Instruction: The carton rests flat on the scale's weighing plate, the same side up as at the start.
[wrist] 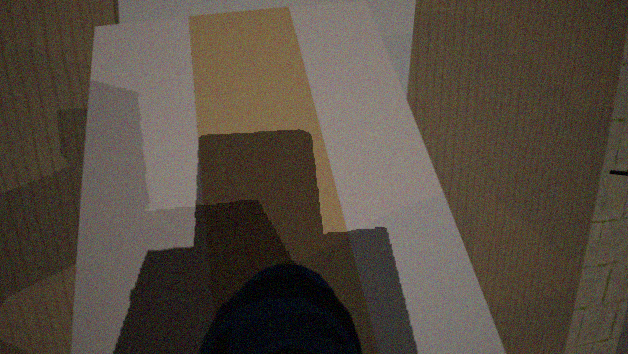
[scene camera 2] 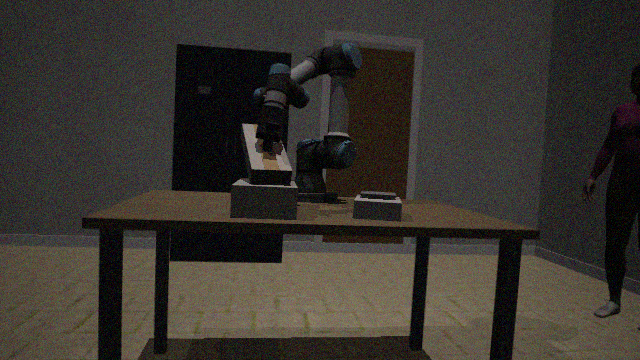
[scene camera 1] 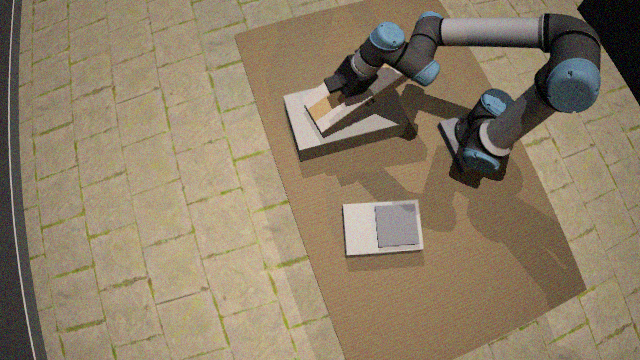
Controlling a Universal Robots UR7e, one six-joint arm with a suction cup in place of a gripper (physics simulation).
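Seen in the pictures: hand, its tool point: (wrist: 296,268) (scene camera 2: 266,151); arm's base, origin of its link: (scene camera 2: 309,192).
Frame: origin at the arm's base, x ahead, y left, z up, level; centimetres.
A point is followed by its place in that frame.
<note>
The carton (scene camera 1: 320,107) @(x 47.6, y -24.4, z 13.0 cm) (scene camera 2: 253,152) @(x 41.2, y -29.1, z 16.5 cm) (wrist: 245,75) @(x 47.4, y -23.8, z 13.1 cm) is a flat white box with an orange strip along its top. It is steeply tilted, its end toward the arm's base raised and its other end low at the top of the white block (scene camera 1: 307,142) @(x 54.7, y -18.2, z 6.4 cm) (scene camera 2: 264,202) @(x 56.6, y -26.6, z 1.6 cm). Whether the low end touches the block is unclear. My suction cup (scene camera 2: 270,146) (wrist: 282,310) is on the carton's top and holds it; scene camera 1 hides the contact. The scale (scene camera 1: 359,230) @(x 51.9, y 12.4, z 2.6 cm) (scene camera 2: 377,211) @(x 55.7, y 10.4, z -0.6 cm) stands apart from the block, its grey weighing plate (scene camera 1: 397,225) @(x 41.2, y 16.3, z 4.2 cm) (scene camera 2: 378,195) @(x 47.0, y 13.9, z 3.8 cm) bare.
The block and the scale stand on the brown wooden table (scene camera 1: 380,300) @(x 54.6, y 34.2, z -3.3 cm) (scene camera 2: 190,205) @(x 28.6, y -49.2, z -3.4 cm). The arm's base (scene camera 1: 450,137) @(x 9.0, y -2.6, z 0.4 cm) stands behind them, away from the table's front edge. A small dark rounded part (scene camera 1: 410,131) @(x 22.6, y -11.3, z 2.0 cm) is at the block's end. A person (scene camera 2: 625,150) stands at the right.
</note>
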